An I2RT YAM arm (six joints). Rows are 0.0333 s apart.
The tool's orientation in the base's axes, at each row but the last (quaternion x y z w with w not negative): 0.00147, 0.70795, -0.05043, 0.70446; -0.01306, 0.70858, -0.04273, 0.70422; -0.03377, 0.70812, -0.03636, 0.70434; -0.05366, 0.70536, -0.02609, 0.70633; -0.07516, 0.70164, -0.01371, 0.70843; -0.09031, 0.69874, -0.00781, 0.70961; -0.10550, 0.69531, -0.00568, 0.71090; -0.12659, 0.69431, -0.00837, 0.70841
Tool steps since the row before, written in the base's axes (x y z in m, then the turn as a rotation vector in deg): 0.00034, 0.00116, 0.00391, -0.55, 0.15, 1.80; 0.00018, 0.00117, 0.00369, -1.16, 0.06, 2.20; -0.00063, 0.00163, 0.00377, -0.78, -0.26, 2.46; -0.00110, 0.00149, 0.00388, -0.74, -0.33, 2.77; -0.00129, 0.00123, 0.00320, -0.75, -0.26, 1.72; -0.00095, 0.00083, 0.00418, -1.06, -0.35, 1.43; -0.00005, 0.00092, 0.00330, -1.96, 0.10, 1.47; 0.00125, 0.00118, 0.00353, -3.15, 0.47, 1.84
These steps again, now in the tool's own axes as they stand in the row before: -0.00398, 0.00091, 0.00024, -1.80, -0.02, -0.56; -0.00377, 0.00088, 0.00011, -2.19, -0.16, -1.17; -0.00391, 0.00125, -0.00066, -2.42, -0.51, -0.79; -0.00403, 0.00109, -0.00104, -2.72, -0.61, -0.75; -0.00335, 0.00092, -0.00116, -1.69, -0.41, -0.76; -0.00428, 0.00034, -0.00082, -1.39, -0.42, -1.08; -0.00340, 0.00039, 0.00012, -1.53, 0.14, -1.91; -0.00364, 0.00026, 0.00144, -2.01, 0.62, -3.02
